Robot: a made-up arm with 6 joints. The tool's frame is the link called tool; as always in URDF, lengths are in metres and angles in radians. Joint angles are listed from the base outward.
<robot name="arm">
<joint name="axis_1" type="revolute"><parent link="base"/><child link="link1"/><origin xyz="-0.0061 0.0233 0.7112" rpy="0 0 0"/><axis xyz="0 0 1"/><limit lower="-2.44" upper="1.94"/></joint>
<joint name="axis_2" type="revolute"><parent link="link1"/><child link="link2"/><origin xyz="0.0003 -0.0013 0.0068" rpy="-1.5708 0 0"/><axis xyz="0 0 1"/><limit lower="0.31" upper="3.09"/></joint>
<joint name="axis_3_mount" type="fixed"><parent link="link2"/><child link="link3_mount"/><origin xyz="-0.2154 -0.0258 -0.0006" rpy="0 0 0"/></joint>
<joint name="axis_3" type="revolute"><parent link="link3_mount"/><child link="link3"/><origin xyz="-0.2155 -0.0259 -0.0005" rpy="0 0 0"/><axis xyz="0 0 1"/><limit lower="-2.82" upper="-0.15"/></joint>
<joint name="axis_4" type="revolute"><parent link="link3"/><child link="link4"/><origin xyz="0.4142 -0.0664 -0.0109" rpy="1.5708 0 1.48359"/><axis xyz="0 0 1"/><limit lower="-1.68" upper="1.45"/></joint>
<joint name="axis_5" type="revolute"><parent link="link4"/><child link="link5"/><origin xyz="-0.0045 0.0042 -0.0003" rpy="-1.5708 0 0"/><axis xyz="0 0 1"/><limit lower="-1.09" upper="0.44"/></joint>
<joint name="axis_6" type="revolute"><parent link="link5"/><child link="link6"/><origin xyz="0.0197 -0.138 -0.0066" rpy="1.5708 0 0"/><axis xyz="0 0 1"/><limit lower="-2.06" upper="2.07"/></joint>
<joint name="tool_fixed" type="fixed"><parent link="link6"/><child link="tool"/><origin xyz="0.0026 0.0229 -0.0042" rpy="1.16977 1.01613 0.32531"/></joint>
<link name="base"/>
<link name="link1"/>
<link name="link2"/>
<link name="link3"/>
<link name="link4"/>
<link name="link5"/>
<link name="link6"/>
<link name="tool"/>
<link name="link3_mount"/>
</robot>
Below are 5 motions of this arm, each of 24 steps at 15 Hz.
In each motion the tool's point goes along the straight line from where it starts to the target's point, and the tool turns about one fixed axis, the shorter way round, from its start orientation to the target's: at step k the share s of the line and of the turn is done. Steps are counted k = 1, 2, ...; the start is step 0. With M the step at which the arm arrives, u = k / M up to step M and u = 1 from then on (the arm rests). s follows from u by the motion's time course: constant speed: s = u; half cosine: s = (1 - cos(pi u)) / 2; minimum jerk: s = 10 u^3 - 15 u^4 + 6 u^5.
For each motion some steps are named. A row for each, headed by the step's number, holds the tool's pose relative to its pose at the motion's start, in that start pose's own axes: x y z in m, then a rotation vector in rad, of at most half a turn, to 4 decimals.
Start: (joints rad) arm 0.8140 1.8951 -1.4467 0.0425 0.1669 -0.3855
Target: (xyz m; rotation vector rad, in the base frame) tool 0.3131 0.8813 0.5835 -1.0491 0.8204 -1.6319
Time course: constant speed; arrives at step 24
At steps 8, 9, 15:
8: -0.0498 0.1433 -0.0667 0.2824 -0.2074 -0.0891
9: -0.0561 0.1612 -0.0750 0.3177 -0.2333 -0.1002
15: -0.0935 0.2687 -0.1250 0.5296 -0.3889 -0.1670

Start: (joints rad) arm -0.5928 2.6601 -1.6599 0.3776 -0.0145 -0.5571
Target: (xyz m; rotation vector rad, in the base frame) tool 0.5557 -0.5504 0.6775 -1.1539 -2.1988 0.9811
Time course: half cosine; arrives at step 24
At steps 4, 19, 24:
4: 0.0023 -0.0195 0.0024 -0.0176 0.0074 0.0270
19: 0.0308 -0.2610 0.0326 -0.2358 0.0995 0.3614
24: 0.0344 -0.2911 0.0363 -0.2629 0.1109 0.4031

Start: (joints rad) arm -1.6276 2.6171 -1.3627 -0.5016 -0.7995 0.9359
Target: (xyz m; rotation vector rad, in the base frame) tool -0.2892 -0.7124 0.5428 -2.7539 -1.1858 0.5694
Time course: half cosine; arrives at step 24
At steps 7, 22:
7: -0.0131 -0.0575 -0.0041 0.0120 -0.0480 0.1266
22: -0.0657 -0.2890 -0.0205 0.0601 -0.2412 0.6360

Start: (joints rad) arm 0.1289 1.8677 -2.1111 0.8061 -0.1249 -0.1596
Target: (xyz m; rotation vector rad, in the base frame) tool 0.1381 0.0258 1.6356 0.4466 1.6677 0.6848
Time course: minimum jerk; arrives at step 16
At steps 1, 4, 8, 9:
1: 0.0003 -0.0006 -0.0012 -0.0017 -0.0011 0.0005
4: 0.0149 -0.0297 -0.0551 -0.0789 -0.0520 0.0241
8: 0.0720 -0.1433 -0.2663 -0.3809 -0.2510 0.1162
9: 0.0887 -0.1766 -0.3280 -0.4692 -0.3092 0.1432

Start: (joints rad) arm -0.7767 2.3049 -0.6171 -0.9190 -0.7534 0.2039
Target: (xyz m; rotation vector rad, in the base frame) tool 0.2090 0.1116 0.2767 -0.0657 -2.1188 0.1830
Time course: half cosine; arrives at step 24
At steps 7, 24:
7: 0.0128 0.0721 -0.0075 -0.1022 0.1196 -0.0549
24: 0.0656 0.3687 -0.0381 -0.5224 0.6115 -0.2806

